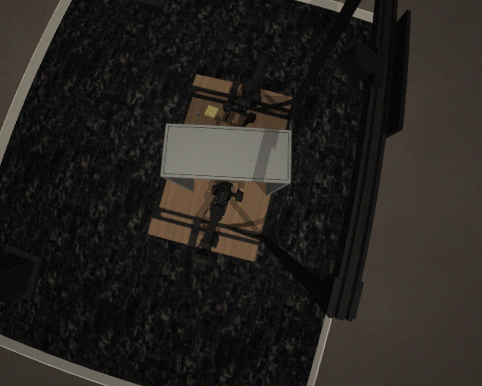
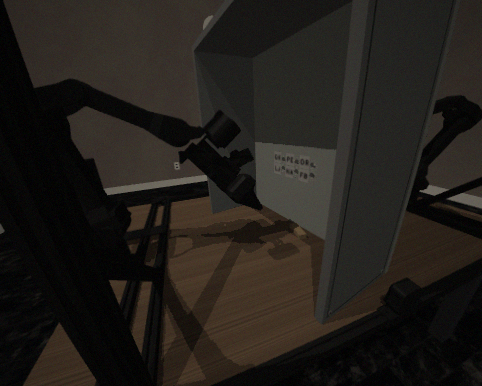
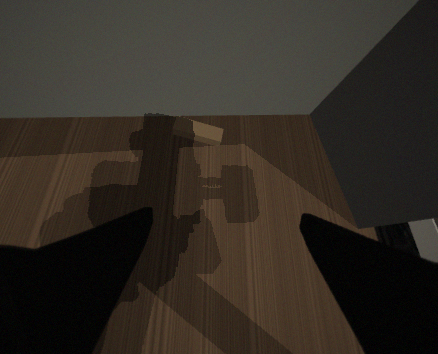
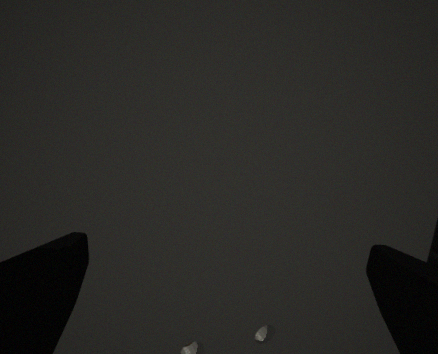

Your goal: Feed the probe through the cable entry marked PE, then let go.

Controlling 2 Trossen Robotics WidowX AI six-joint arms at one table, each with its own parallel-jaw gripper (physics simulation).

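Places are measured from the left arm's base along level axes (x up, y left, z back), in millimetres.
Pixels of known places: left gripper, fingertip midpoint: point(image 1: 231, 186) point(image 2: 254, 204) point(image 3: 227, 217); right gripper, fingertip midpoint: point(image 1: 233, 125) point(image 4: 232, 254); left arm's base, link origin: point(image 1: 212, 239); right arm's base, link origin: point(image 1: 253, 103).
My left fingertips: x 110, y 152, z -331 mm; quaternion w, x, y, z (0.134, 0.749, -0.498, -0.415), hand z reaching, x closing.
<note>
For each thing: its top centre in the pictures, then the offset to it from my left fingertips. "spot": a spot on its surface instead.
- grey enclosure, top centre: point(image 2: 277, 7) point(image 1: 227, 152) dx +433, dy +67, dz -51 mm
- tan block, top centre: point(image 3: 199, 128) point(image 2: 297, 228) dx -115, dy +84, dz -120 mm
- yellow square, surface spot: point(image 1: 211, 111) spot: dx -119, dy +505, dz -286 mm
- tiny grey thing, top centre: point(image 1: 197, 113) dx -115, dy +560, dz -205 mm
The grey enclosure point(image 1: 227, 152) point(image 2: 354, 165) stands on the wooden table. On its back panel are labels; PE point(image 2: 290, 159) is in the upper row, with small dark openings beside the labels. A tan block point(image 2: 299, 231) point(image 3: 207, 134), partly in shadow, lies on the wood at the panel's foot; I cannot tell whether it is the probe. My left gripper point(image 2: 260, 206) point(image 3: 227, 217) is open and empty, low on the enclosure's open side, tilted down, short of the block. My right gripper point(image 4: 232, 254) is open and empty, facing the panel's other side, above two small pale openings point(image 4: 261, 333).
The enclosure's side walls point(image 2: 225, 130) point(image 3: 380, 125) flank the panel, and its top overhangs it. A yellow square point(image 1: 211, 111) and a tiny grey thing point(image 1: 198, 114) lie on the wood on the right arm's side. Dark frame bars point(image 1: 350, 200) stand beside the table.
</note>
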